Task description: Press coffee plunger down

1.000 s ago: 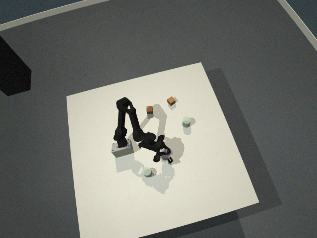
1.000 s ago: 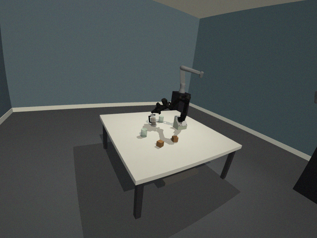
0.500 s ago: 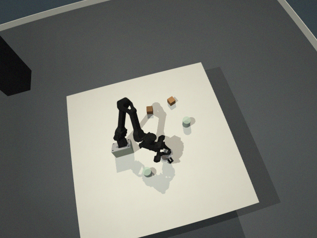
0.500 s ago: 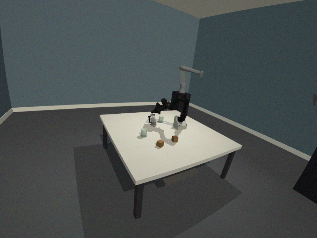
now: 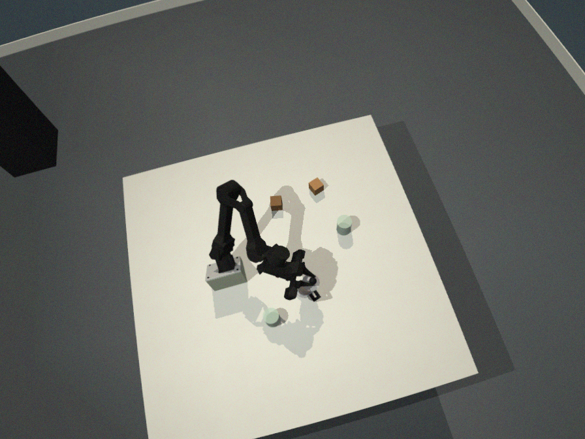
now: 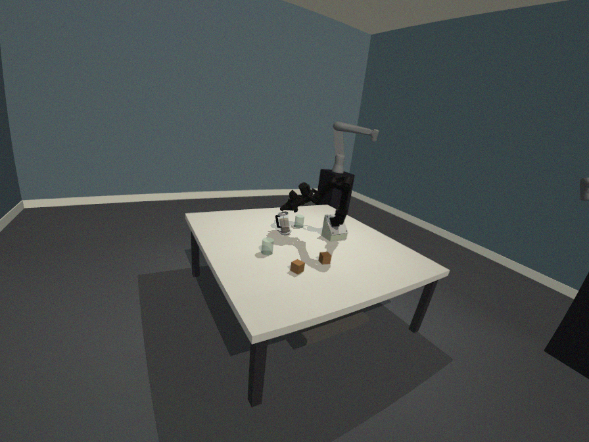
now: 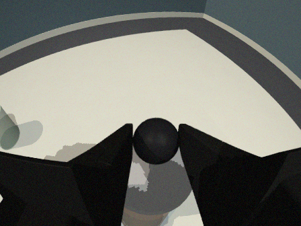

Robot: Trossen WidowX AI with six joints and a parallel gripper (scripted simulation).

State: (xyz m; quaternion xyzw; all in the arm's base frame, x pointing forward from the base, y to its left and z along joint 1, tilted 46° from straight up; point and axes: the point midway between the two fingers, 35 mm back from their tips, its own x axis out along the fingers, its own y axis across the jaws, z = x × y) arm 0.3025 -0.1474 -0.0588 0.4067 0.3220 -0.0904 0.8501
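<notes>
Right now my gripper tip is 8 cm above the coffee press and 2 cm past it.
</notes>
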